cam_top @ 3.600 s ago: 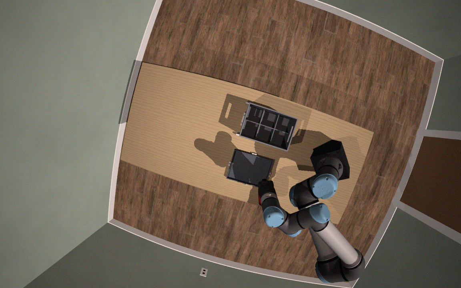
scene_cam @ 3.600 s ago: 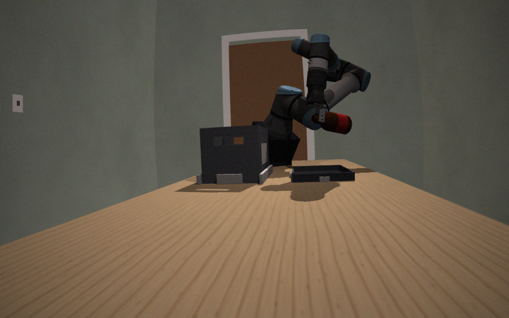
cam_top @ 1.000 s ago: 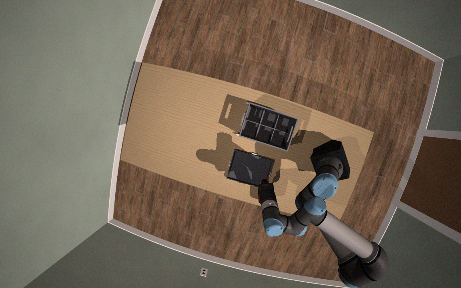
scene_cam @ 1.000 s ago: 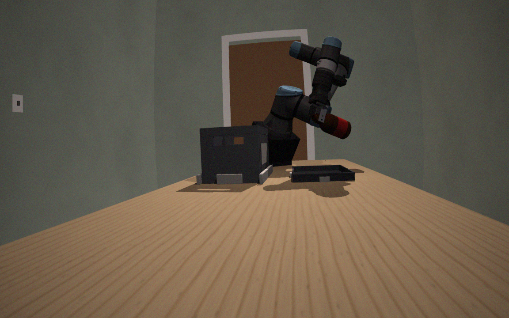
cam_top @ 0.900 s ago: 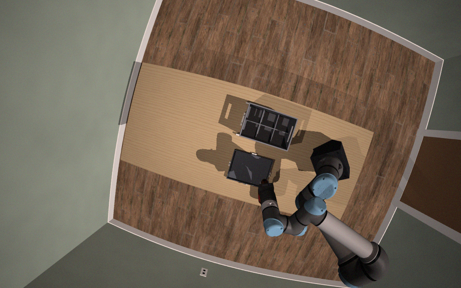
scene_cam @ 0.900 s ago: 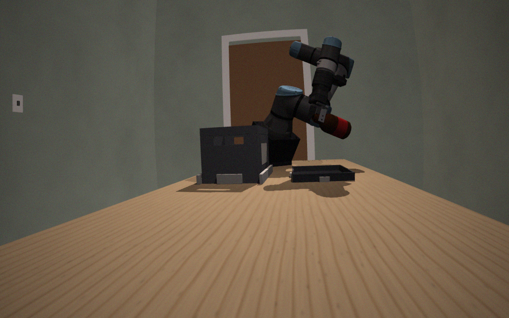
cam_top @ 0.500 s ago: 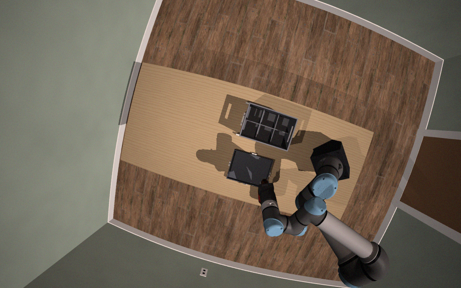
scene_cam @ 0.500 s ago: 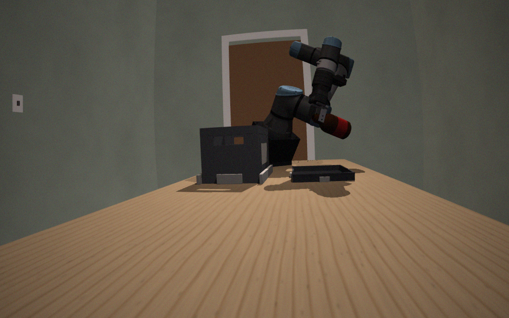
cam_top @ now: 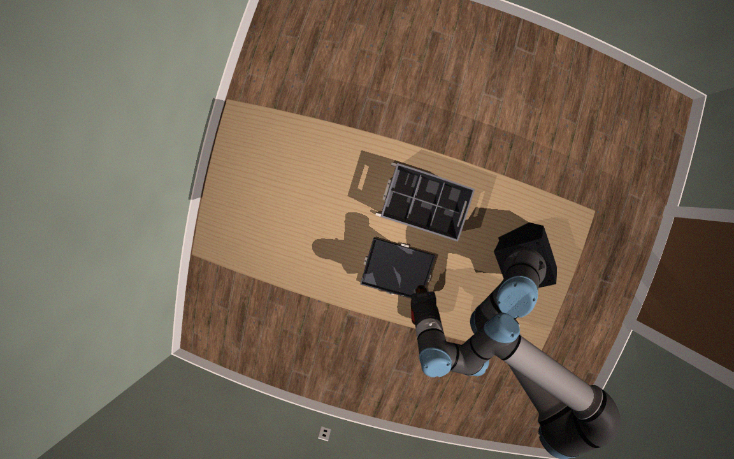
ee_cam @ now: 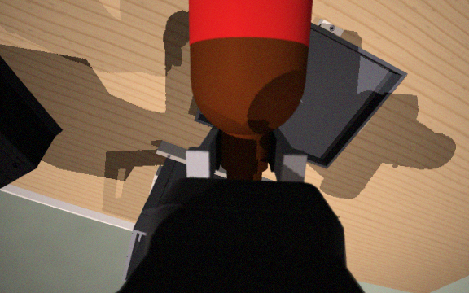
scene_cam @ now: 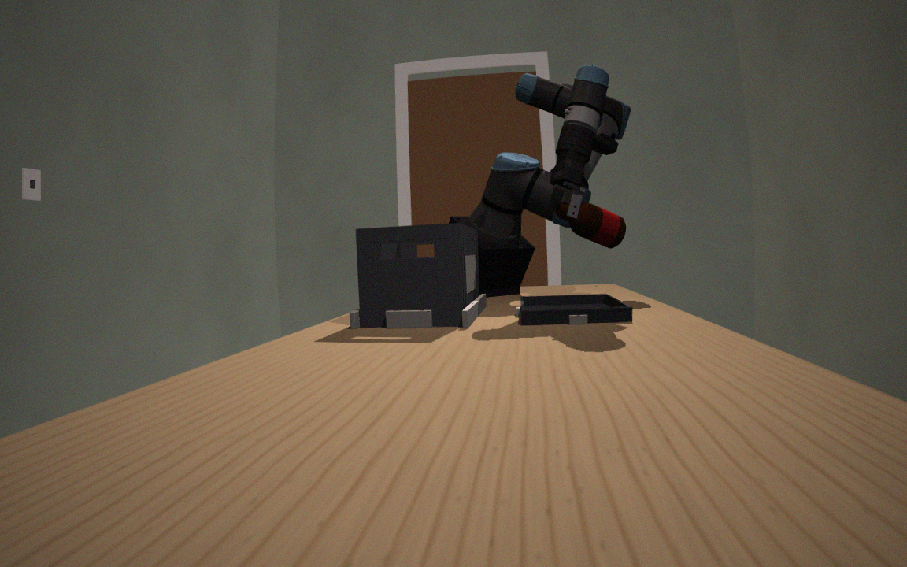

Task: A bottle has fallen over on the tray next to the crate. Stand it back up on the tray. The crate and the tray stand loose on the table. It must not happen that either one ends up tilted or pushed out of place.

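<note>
Now: hand 40 mm to the right of the bottle, 20 mm above it and 10 mm past it. Round my hand: dark crate: 300 mm to the right, 120 mm below, 50 mm ahead; then dark tray: 190 mm below, 80 mm ahead, 20 mm to the right.
</note>
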